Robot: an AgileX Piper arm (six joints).
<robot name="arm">
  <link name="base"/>
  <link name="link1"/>
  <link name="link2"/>
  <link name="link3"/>
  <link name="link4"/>
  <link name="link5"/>
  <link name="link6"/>
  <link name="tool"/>
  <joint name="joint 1" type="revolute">
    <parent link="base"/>
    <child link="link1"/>
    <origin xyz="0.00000 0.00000 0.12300"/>
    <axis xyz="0 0 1"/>
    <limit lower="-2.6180" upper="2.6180"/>
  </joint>
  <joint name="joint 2" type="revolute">
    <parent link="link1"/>
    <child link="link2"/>
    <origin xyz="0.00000 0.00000 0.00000"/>
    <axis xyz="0 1 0"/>
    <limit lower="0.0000" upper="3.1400"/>
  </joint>
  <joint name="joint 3" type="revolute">
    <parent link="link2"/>
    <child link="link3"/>
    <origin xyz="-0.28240 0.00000 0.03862"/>
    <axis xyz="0 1 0"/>
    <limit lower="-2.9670" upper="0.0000"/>
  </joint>
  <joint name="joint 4" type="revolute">
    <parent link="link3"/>
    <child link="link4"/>
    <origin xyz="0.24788 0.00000 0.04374"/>
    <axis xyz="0.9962 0 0.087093"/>
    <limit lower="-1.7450" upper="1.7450"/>
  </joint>
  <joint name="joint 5" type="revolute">
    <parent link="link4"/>
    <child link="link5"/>
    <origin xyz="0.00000 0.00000 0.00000"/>
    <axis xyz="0 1 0"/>
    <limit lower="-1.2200" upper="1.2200"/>
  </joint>
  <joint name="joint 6" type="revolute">
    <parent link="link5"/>
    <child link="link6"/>
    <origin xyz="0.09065 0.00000 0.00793"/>
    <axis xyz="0.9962 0 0.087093"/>
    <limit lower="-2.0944" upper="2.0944"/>
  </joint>
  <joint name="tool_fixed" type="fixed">
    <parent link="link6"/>
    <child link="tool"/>
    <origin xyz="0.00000 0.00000 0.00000" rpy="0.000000 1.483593 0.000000"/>
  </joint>
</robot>
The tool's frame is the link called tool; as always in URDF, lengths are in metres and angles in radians.
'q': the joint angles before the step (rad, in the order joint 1, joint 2, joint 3, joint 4, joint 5, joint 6). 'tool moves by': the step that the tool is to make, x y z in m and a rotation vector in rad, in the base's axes. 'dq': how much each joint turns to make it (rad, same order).
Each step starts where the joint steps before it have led.
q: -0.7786, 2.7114, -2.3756, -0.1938, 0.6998, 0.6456
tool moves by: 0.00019, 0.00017, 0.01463, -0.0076, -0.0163, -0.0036
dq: 0.0000, -0.0254, -0.0022, 0.0066, 0.0109, 0.0001
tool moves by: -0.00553, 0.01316, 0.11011, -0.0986, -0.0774, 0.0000
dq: 0.0132, -0.2008, 0.0000, -0.0149, 0.0780, 0.0000
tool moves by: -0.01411, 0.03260, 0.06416, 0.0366, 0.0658, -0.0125
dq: 0.0335, -0.1431, 0.0047, -0.0200, 0.2162, -0.0005
